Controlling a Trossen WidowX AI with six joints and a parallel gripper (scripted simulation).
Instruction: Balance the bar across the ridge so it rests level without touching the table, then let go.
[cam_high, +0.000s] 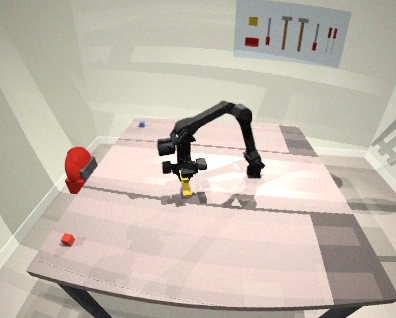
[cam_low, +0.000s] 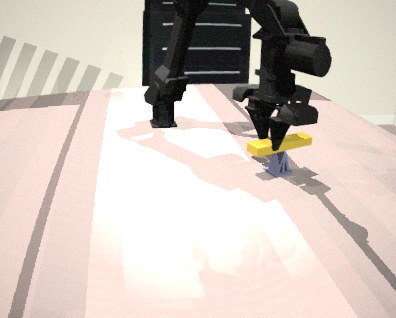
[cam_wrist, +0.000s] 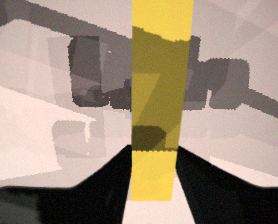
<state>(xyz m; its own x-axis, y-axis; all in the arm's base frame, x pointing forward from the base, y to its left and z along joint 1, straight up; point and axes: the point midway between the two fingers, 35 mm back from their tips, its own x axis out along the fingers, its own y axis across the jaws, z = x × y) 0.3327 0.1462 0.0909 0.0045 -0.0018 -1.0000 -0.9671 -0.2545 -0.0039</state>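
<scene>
Right now my gripper tip is 30 mm to the right of the bar and 10 mm past it. The rest, counted from my gripper tip: red block 410 mm ahead, 350 mm to the left, 40 mm below; blue cube 650 mm to the right, 410 mm ahead, 40 mm below.
</scene>
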